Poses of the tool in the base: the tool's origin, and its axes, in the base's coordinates. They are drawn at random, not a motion.
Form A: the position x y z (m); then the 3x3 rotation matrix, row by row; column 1 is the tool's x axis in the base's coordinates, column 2 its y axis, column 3 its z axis. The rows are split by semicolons.
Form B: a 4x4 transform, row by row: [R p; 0 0 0 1], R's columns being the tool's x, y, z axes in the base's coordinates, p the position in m. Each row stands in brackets. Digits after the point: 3 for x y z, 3 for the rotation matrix.
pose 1, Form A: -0.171 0.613 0.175; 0.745 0.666 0.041; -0.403 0.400 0.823; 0.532 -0.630 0.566
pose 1, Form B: [[0.745 0.666 0.041 -0.171], [-0.403 0.400 0.823 0.613], [0.532 -0.630 0.566 0.175], [0 0 0 1]]
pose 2, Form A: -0.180 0.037 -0.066; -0.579 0.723 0.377; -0.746 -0.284 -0.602; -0.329 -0.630 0.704
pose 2, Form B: [[-0.579 0.723 0.377 -0.180], [-0.746 -0.284 -0.602 0.037], [-0.329 -0.630 0.704 -0.066], [0 0 0 1]]
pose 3, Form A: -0.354 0.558 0.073; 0.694 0.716 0.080; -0.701 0.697 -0.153; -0.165 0.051 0.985
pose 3, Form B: [[0.694 0.716 0.080 -0.354], [-0.701 0.697 -0.153 0.558], [-0.165 0.051 0.985 0.073], [0 0 0 1]]
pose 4, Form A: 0.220 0.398 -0.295; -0.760 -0.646 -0.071; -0.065 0.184 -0.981; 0.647 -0.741 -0.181
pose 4, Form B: [[-0.760 -0.646 -0.071 0.220], [-0.065 0.184 -0.981 0.398], [0.647 -0.741 -0.181 -0.295], [0 0 0 1]]
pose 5, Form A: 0.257 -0.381 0.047; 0.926 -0.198 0.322; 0.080 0.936 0.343; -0.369 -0.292 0.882
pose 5, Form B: [[0.926 -0.198 0.322 0.257], [0.080 0.936 0.343 -0.381], [-0.369 -0.292 0.882 0.047], [0 0 0 1]]
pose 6, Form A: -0.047 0.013 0.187; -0.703 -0.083 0.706; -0.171 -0.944 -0.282; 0.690 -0.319 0.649
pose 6, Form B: [[-0.703 -0.083 0.706 -0.047], [-0.171 -0.944 -0.282 0.013], [0.690 -0.319 0.649 0.187], [0 0 0 1]]
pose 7, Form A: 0.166 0.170 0.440; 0.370 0.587 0.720; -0.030 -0.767 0.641; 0.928 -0.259 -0.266
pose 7, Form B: [[0.370 0.587 0.720 0.166], [-0.030 -0.767 0.641 0.170], [0.928 -0.259 -0.266 0.440], [0 0 0 1]]
